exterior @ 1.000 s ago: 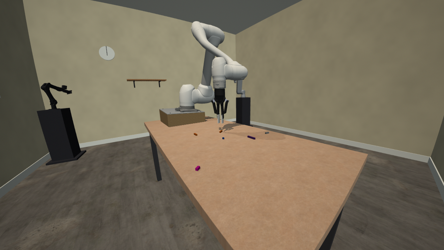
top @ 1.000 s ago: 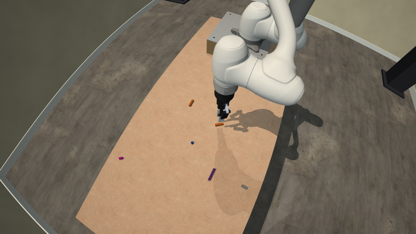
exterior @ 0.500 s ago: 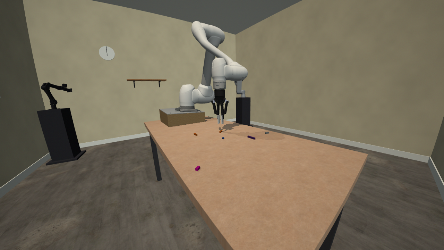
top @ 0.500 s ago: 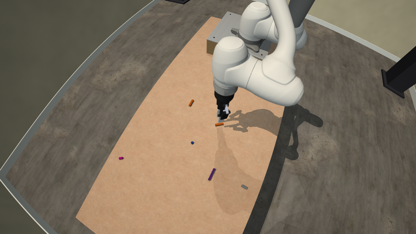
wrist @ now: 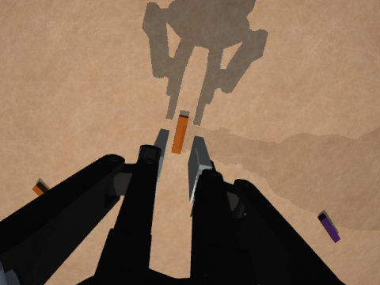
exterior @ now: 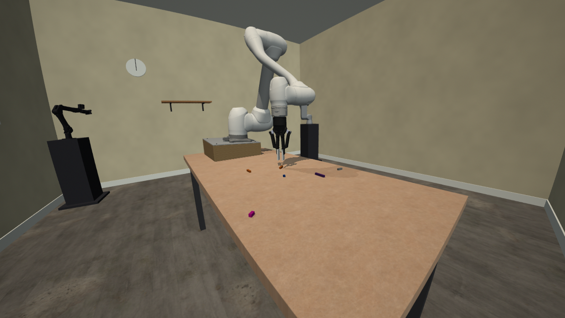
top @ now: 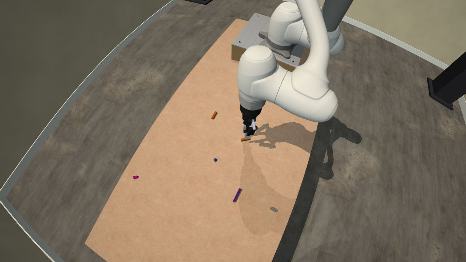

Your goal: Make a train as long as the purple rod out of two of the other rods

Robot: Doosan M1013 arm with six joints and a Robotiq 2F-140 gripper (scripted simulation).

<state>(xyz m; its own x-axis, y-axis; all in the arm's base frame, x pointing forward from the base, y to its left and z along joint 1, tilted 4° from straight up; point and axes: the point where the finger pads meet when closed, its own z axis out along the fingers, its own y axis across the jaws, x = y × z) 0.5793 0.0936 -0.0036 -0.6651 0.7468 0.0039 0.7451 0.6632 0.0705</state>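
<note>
Now: hand 80 mm above the orange rod. Also, from my hand: purple rod: 240 mm ahead, 90 mm to the left, 80 mm below; then grey rod: 250 mm to the left, 220 mm ahead, 80 mm below; then blue rod: 150 mm ahead, 80 mm below, 60 mm to the right.
</note>
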